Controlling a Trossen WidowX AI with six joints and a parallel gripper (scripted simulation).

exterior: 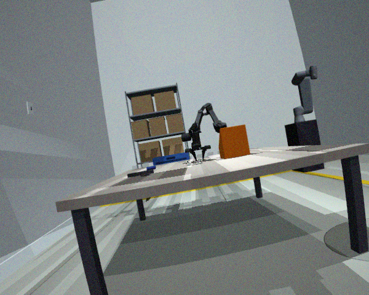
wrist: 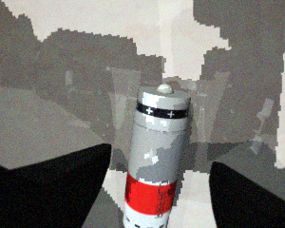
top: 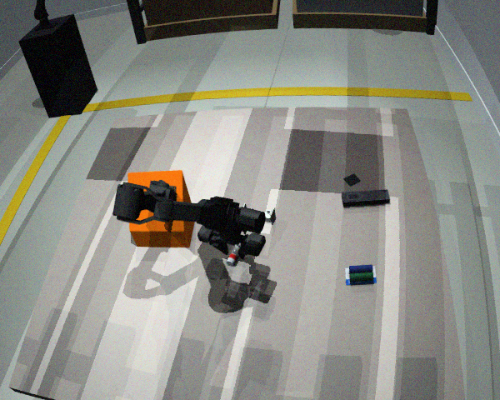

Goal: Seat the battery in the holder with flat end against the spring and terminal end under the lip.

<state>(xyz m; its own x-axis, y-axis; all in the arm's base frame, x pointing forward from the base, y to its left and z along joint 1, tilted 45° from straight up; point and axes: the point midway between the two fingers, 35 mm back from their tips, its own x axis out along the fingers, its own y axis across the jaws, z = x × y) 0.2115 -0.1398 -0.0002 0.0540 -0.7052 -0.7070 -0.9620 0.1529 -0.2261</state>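
The battery is right at my gripper tip. Also, from my gripper tip: flat black bar 39 cm ahead, 24 cm to the left, 1 cm above; dark square 35 cm ahead, 33 cm to the left, 1 cm below.
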